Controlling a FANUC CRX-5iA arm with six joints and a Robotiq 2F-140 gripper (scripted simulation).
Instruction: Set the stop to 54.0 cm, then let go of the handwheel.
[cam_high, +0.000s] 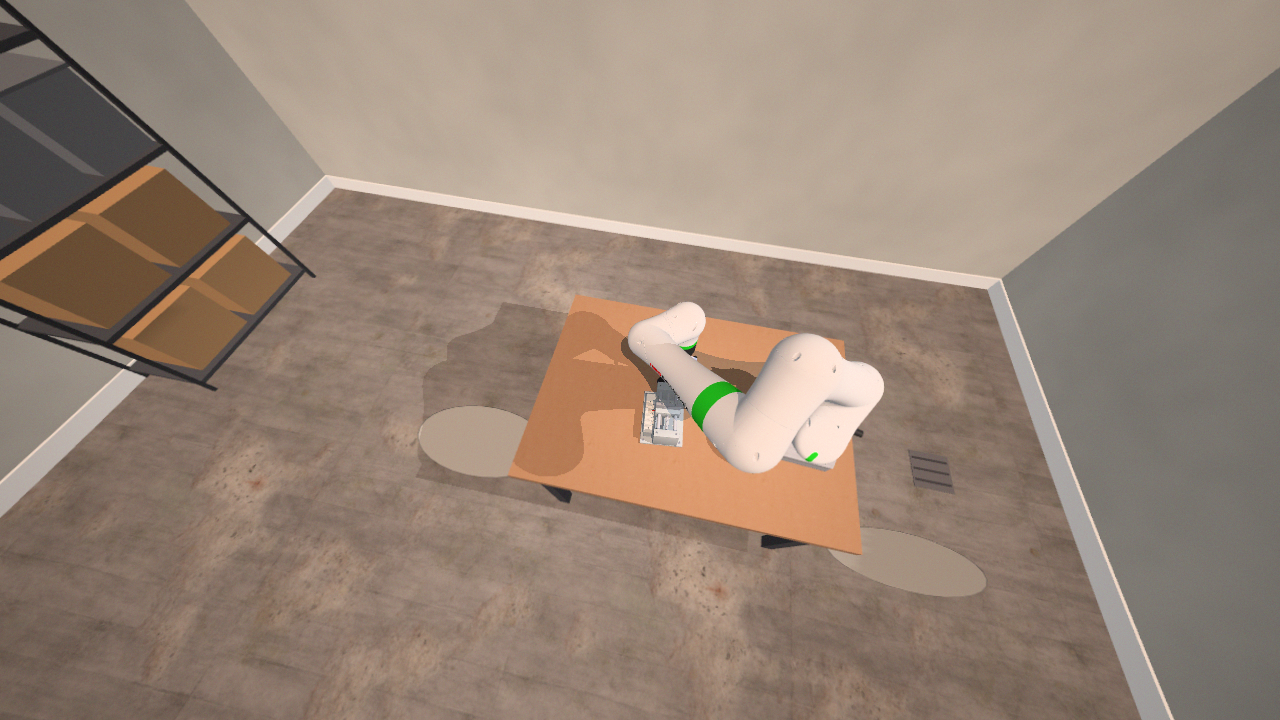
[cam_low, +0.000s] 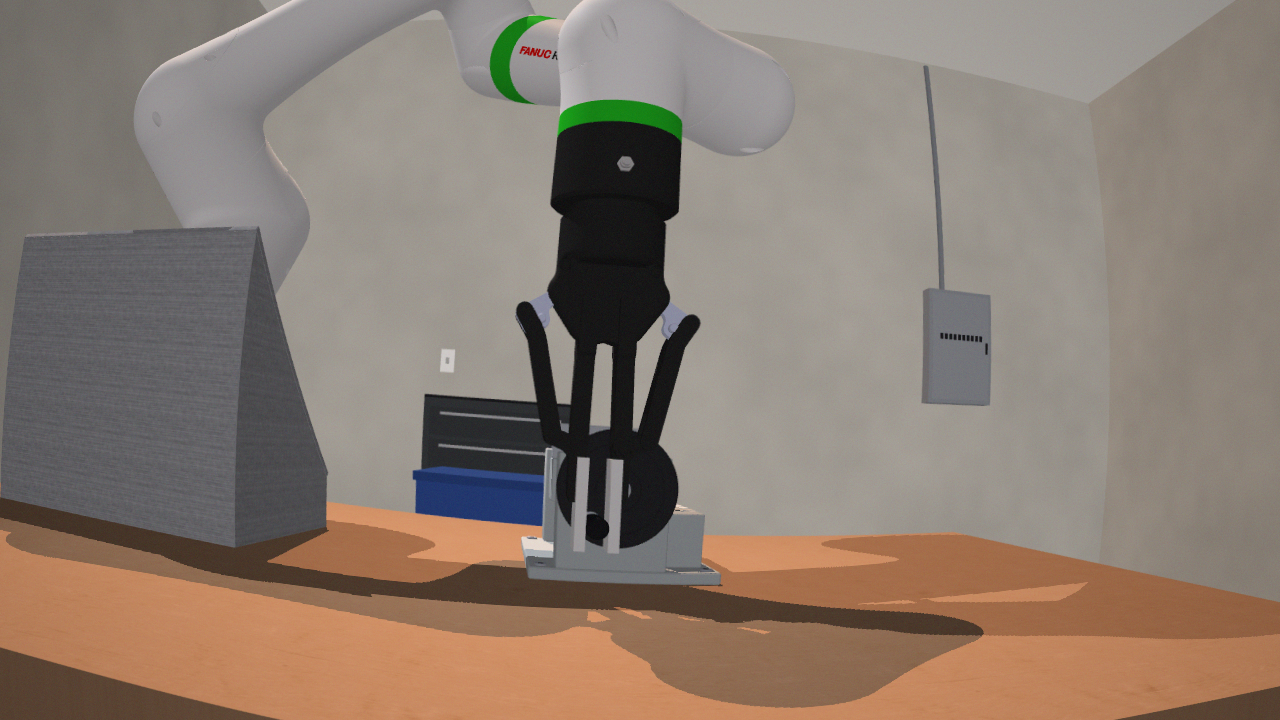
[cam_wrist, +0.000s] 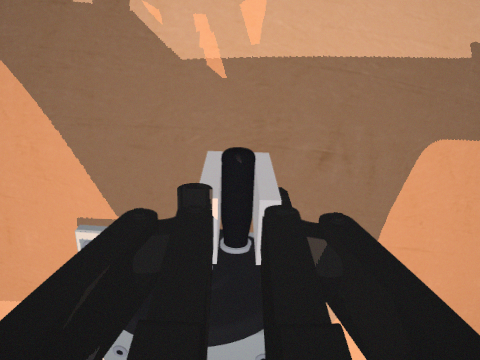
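Now: hand 20 mm to the right of the black handwheel and 10 mm above it. The rest, counted from my hand: sliding stop block 140 mm to the left, 20 mm above, 10 mm behind; black crank knob 20 mm below.
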